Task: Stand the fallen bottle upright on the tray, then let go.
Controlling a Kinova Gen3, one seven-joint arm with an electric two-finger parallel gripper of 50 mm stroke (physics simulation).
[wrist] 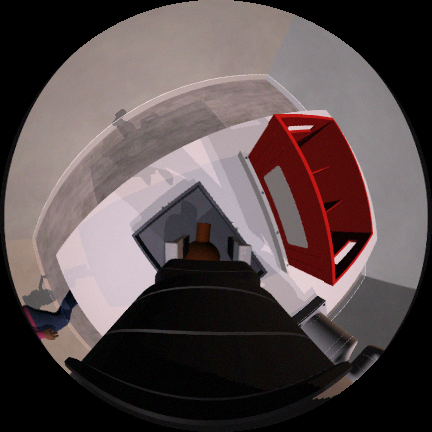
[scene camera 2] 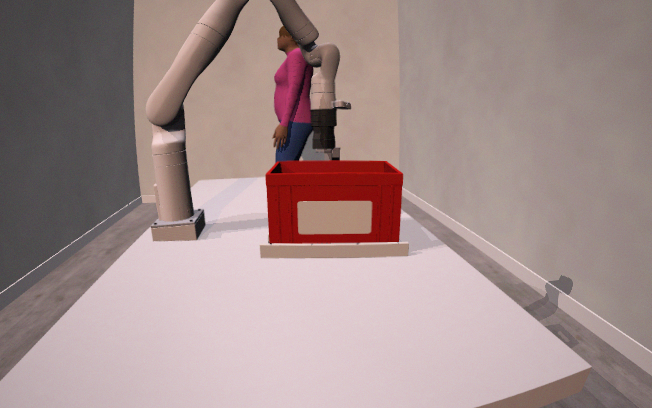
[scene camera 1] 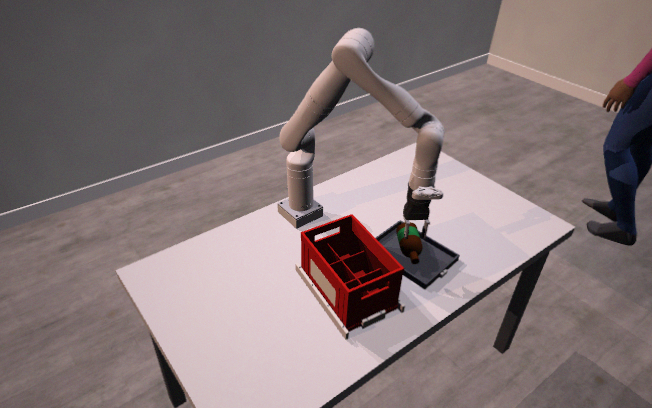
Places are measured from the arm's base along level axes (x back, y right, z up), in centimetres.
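Pixels of known places: gripper, fingertip midpoint: point(wrist: 207, 243) point(scene camera 1: 414, 236); arm's base, link origin: point(wrist: 311, 322) point(scene camera 2: 178, 216) point(scene camera 1: 301, 203).
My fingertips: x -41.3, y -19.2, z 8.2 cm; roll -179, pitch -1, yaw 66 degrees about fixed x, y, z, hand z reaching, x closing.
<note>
For each thing: its top centre in the pictures, then the offset to it from my fingertips.
- brown bottle, top centre: point(wrist: 199, 268) point(scene camera 1: 412, 237) dx +4.1, dy -3.2, dz -4.7 cm
- dark grey tray, top centre: point(wrist: 198, 257) point(scene camera 1: 412, 249) dx +3.4, dy -3.4, dz -10.1 cm
- red crate, top centre: point(wrist: 346, 184) point(scene camera 2: 333, 166) point(scene camera 1: 350, 249) dx +0.5, dy +24.2, dz +4.9 cm
A brown bottle point(scene camera 1: 411, 246) point(wrist: 202, 250) with a green label lies on its side on the dark grey tray point(scene camera 1: 425, 286) point(wrist: 166, 204). In scene camera 1 its neck points toward the tray's front edge. My gripper point(scene camera 1: 416, 229) point(wrist: 207, 243) is open and points down, with its fingers on either side of the bottle near the green label. Nothing is clamped between them. In the wrist view the bottle's neck and shoulder show between the fingertips, and my gripper's body hides the rest. In scene camera 2 the bottle and tray do not show; the crate stands in front.
A red crate point(scene camera 1: 376, 300) point(scene camera 2: 335, 192) point(wrist: 285, 150) with inner dividers stands close beside the tray, with pale strips along its base. The arm's base point(scene camera 1: 300, 214) point(scene camera 2: 175, 230) is bolted at the table's rear. A person point(scene camera 1: 625, 165) point(scene camera 2: 292, 95) point(wrist: 55, 320) stands beyond the table's far end.
</note>
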